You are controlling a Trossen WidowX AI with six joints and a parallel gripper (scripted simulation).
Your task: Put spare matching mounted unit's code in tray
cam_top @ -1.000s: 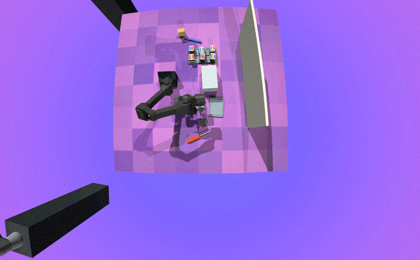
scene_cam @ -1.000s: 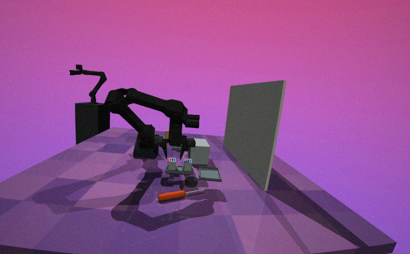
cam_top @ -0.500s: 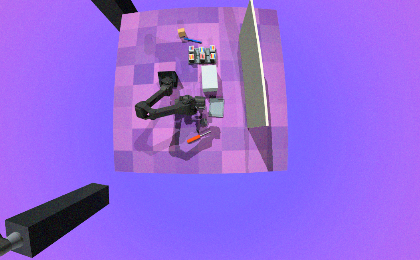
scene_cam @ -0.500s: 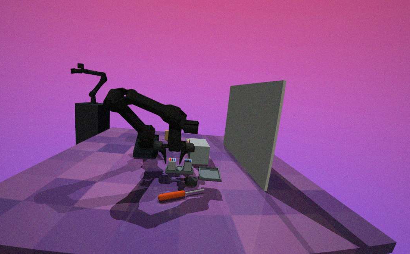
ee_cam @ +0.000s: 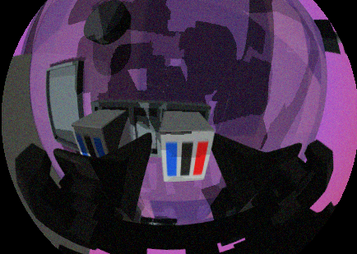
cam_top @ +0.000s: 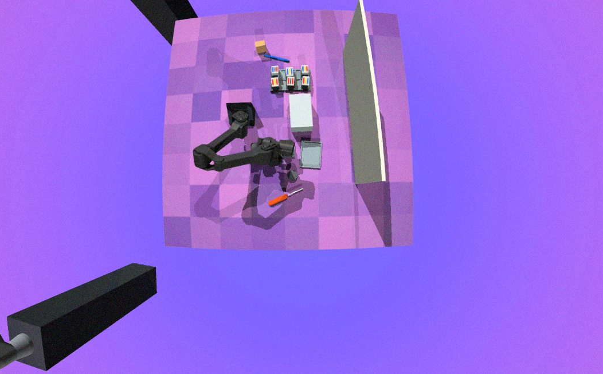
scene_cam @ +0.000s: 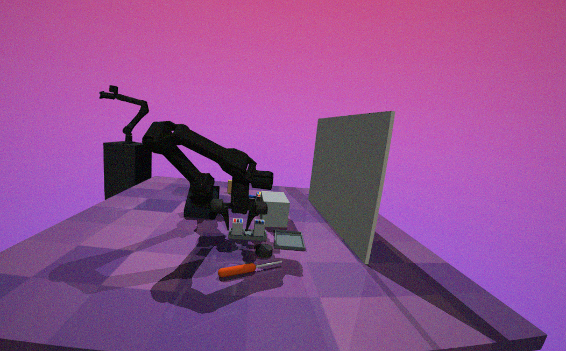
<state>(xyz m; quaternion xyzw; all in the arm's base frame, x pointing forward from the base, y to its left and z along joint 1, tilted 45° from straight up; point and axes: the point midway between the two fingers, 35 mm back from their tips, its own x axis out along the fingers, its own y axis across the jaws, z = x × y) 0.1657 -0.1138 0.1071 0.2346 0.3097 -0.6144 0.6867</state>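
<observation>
The low grey rack is 4 cm ahead of my gripper tip and 1 cm below it. From my gripper tip the other things lie so: dark puck: 11 cm to the right, 10 cm ahead, 1 cm below; then tall grey panel: 36 cm ahead, 22 cm to the left, 21 cm above; then grey tray: 18 cm ahead, 1 cm below.
</observation>
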